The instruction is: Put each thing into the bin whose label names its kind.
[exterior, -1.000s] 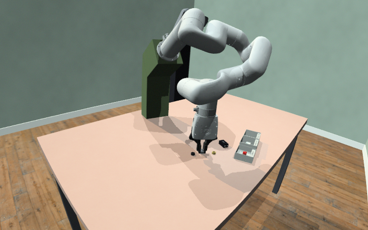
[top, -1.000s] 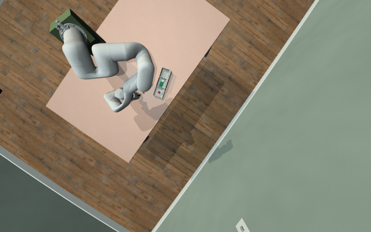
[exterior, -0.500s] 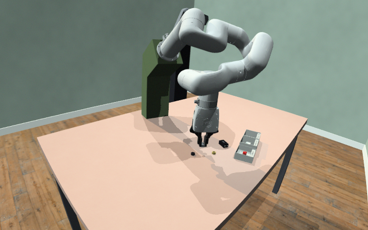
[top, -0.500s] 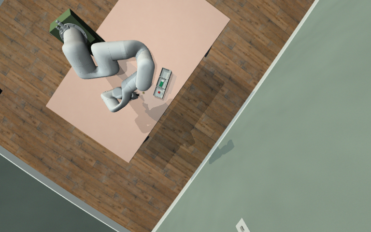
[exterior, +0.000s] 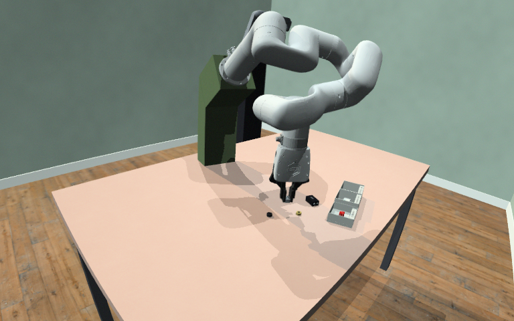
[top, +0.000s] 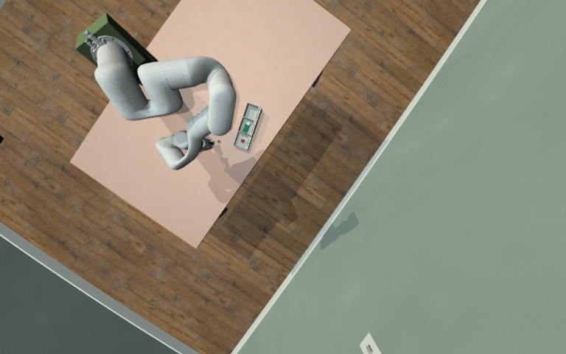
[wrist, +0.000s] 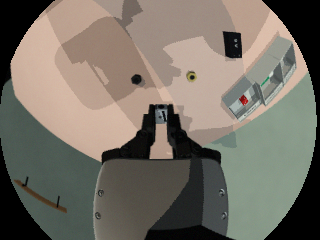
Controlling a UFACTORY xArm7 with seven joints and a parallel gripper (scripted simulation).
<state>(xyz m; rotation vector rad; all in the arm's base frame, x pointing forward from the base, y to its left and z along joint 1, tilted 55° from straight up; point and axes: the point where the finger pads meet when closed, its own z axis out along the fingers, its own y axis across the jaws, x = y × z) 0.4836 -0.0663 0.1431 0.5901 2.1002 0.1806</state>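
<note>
The three-part bin lies 9 cm ahead of my hand, 23 cm to the left of it and 7 cm below it. The rest, counted from my hand: yellow ring: 1 cm ahead, 6 cm to the left, 8 cm below; then black round piece: 4 cm behind, 2 cm to the right, 8 cm below; then grey piece: 1 cm below.
</note>
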